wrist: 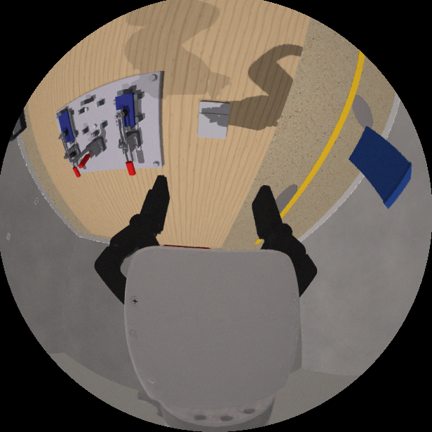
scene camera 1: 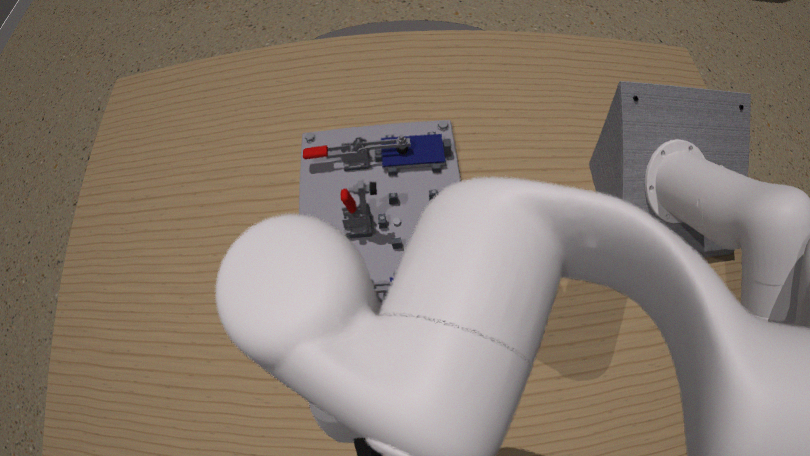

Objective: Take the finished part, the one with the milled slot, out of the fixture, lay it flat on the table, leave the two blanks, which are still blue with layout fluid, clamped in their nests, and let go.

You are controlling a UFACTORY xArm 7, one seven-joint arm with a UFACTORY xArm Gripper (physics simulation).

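The finished part, a bare grey block, lies flat on the table beside the fixture plate in the wrist view; a thin line and a shadow cross its top. It does not show in the scene view. One blue blank sits clamped in an end nest. The other blue blank sits clamped in the nest nearer the part; the arm hides nearly all of it in the scene view. The middle nest is empty, its clamp swung open. My gripper is open and empty, above and clear of the part.
The open clamp's red handle stands up from the plate. The white arm covers the plate's lower part in the scene view. A grey pedestal stands at the right. The table's edge runs beyond the part in the wrist view.
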